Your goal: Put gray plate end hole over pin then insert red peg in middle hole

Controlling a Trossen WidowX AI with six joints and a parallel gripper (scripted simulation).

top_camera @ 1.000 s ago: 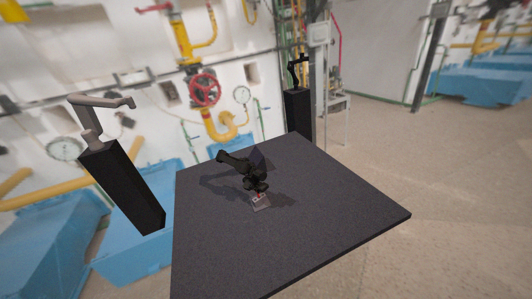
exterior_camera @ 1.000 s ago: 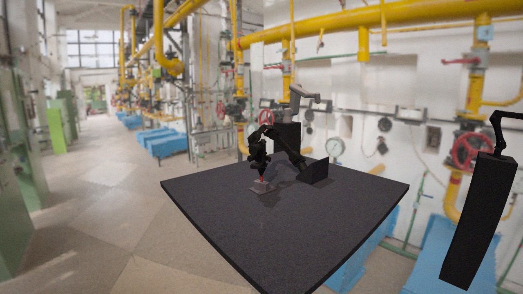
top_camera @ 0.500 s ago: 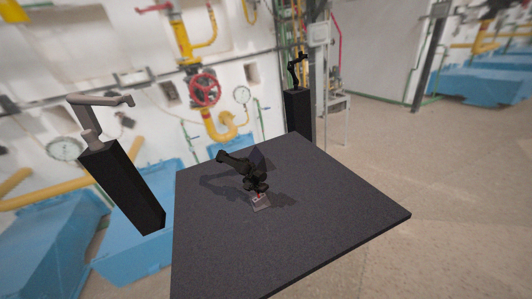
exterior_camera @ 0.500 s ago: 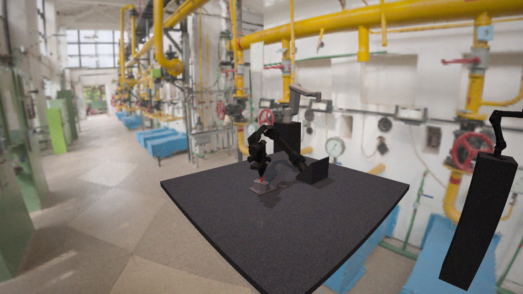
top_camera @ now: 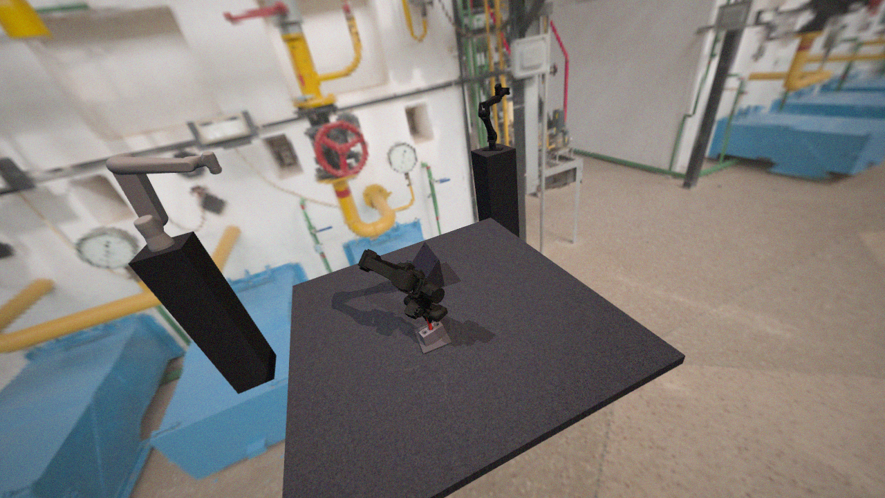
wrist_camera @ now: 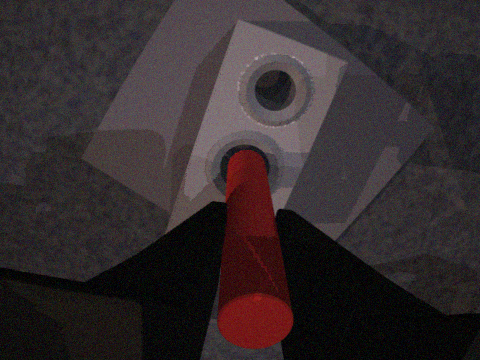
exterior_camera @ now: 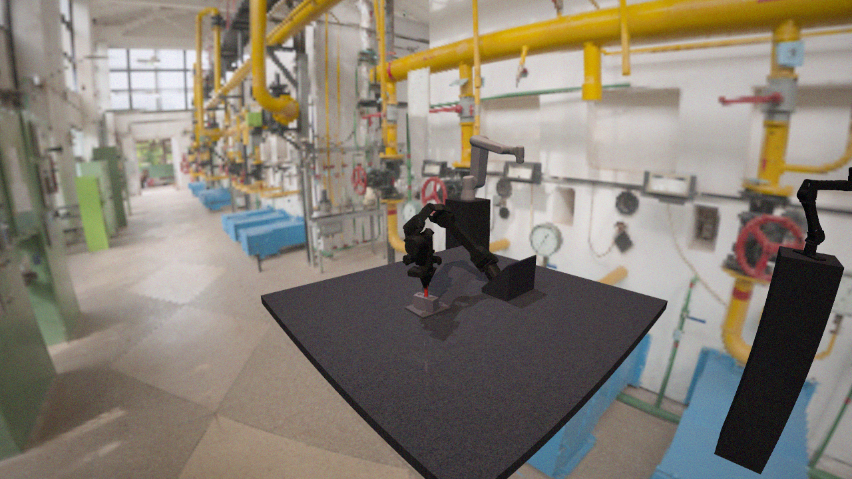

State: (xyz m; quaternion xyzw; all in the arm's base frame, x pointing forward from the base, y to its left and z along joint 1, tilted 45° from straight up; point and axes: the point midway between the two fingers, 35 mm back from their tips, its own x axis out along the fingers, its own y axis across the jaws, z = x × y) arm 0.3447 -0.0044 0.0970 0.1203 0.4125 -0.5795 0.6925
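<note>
Now: gripper tip right at the red peg. Also, from my gripper tip: gray base: 1 cm behind, 1 cm to the left, 9 cm below; gray plate: 5 cm below.
</note>
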